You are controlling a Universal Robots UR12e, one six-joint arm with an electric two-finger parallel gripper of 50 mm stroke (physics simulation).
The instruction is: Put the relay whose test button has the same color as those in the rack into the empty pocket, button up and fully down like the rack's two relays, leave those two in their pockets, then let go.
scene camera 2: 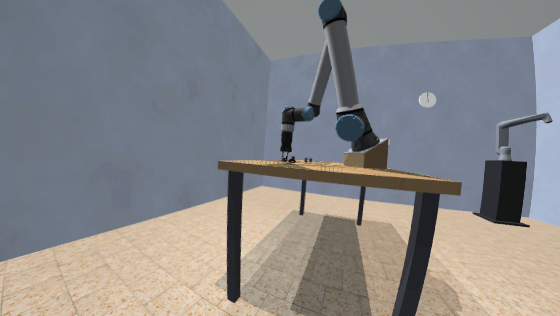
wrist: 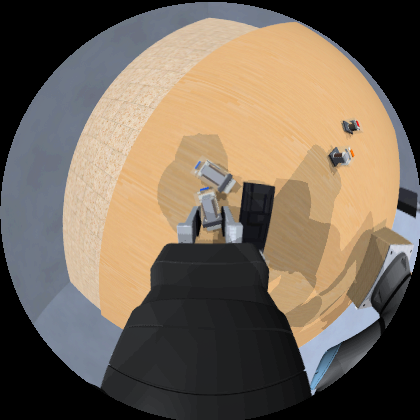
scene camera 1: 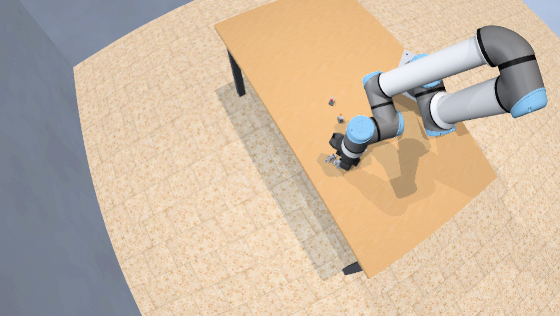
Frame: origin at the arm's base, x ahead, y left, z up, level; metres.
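Seen in the pictures: gripper, fingertip midpoint: (scene camera 2: 284, 160) (wrist: 210, 214) (scene camera 1: 339, 164); arm's base, link origin: (scene camera 2: 365, 145).
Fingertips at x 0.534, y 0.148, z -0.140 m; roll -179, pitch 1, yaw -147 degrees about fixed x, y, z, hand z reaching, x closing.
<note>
Pixels of each thing's top centre, then the offset from my fingertips to it. Level surfaces: height alone.
- black rack, top centre: (wrist: 256, 232) dx -0.051, dy -0.015, dz +0.016 m
- relay with an orange button, top centre: (wrist: 350, 155) (scene camera 1: 341, 115) dx -0.109, dy -0.180, dz +0.037 m
- red button, top centre: (wrist: 359, 124) (scene camera 1: 332, 98) dx -0.120, dy -0.273, dz +0.037 m
- table, surface height: dz -0.007 m
Two grey relays with blue buttons show near the gripper in the wrist view. One relay (wrist: 215, 176) lies on its side on the table, apart from the rack. The other relay (wrist: 209, 206) is between the fingers, its blue button pointing away from the gripper body. My gripper (wrist: 210, 214) (scene camera 2: 285, 156) is shut on it, low at the table. The black rack (wrist: 270, 201) lies right beside the right finger. Its visible pockets hold no relay; its near end is hidden by the gripper body, with a small light part peeking out there.
A relay with an orange button (wrist: 341, 157) (scene camera 1: 340, 118) and one with a red button (wrist: 351, 126) (scene camera 1: 331, 102) stand apart on the table (scene camera 1: 300, 60). The robot's wooden base block (wrist: 372, 265) (scene camera 2: 367, 159) is at the right. The table edge lies left of the relays.
</note>
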